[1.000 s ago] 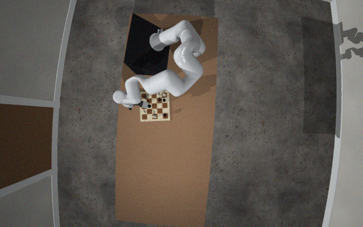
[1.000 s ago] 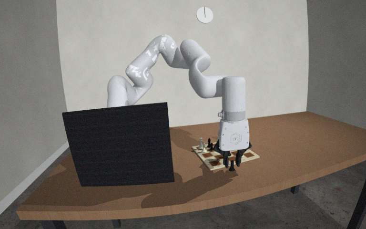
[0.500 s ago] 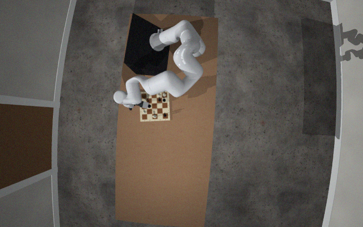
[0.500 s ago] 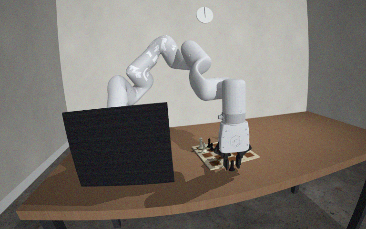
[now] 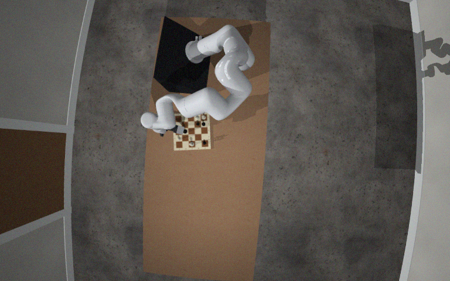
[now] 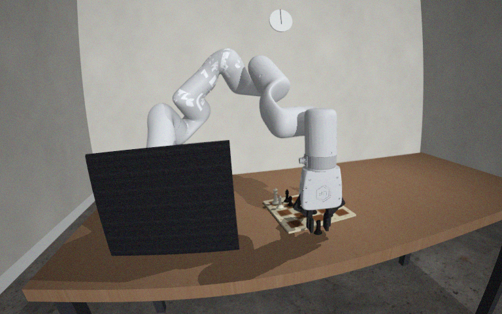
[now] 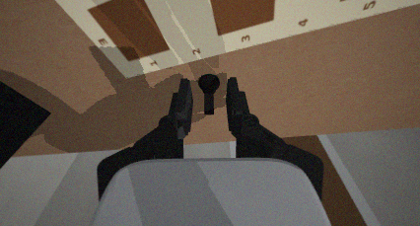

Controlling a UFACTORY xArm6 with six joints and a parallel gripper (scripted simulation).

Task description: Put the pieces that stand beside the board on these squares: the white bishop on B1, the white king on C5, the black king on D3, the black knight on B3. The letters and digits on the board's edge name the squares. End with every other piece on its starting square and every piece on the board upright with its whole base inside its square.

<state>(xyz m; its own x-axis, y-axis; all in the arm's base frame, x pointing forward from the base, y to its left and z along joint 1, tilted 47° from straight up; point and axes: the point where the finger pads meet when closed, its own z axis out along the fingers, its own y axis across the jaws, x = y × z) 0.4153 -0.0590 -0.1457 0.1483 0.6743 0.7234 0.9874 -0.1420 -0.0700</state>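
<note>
Right now the chessboard is 14 cm to the left of my hand, 3 cm below it and 2 cm ahead of it. Round my hand: white king: 15 cm to the left, 10 cm ahead, 1 cm above; black king: 10 cm to the left, 3 cm ahead, 1 cm above; white pawn: 7 cm to the left, 7 cm ahead, 1 cm below.
</note>
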